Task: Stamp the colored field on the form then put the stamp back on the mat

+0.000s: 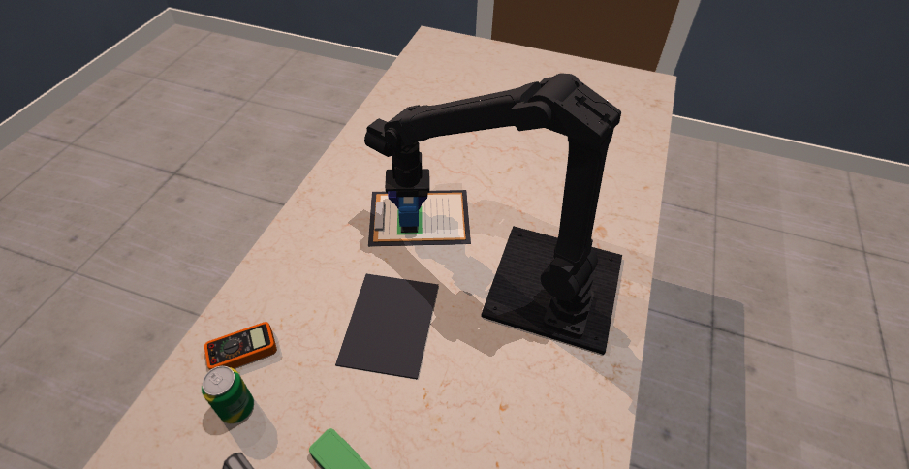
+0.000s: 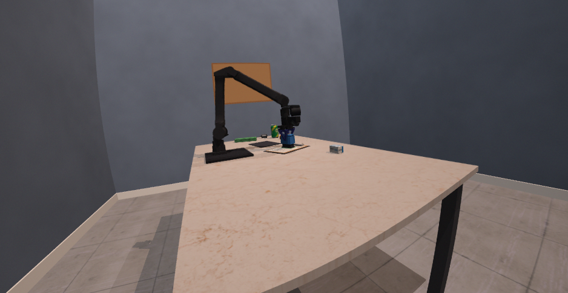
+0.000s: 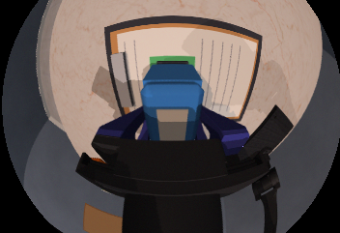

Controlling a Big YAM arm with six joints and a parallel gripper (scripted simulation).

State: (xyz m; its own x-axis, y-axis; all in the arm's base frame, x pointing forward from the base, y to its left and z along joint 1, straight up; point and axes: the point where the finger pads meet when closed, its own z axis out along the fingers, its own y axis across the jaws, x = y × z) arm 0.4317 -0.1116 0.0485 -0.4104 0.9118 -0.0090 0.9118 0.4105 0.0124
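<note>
Right now my hand is 10 mm above the stamp. From my hand the other things lie so: form 60 mm below, 20 mm to the right; then dark mat 280 mm to the left, 80 mm behind, 60 mm below; then green flat object 590 mm to the left, 170 mm behind, 50 mm below.
</note>
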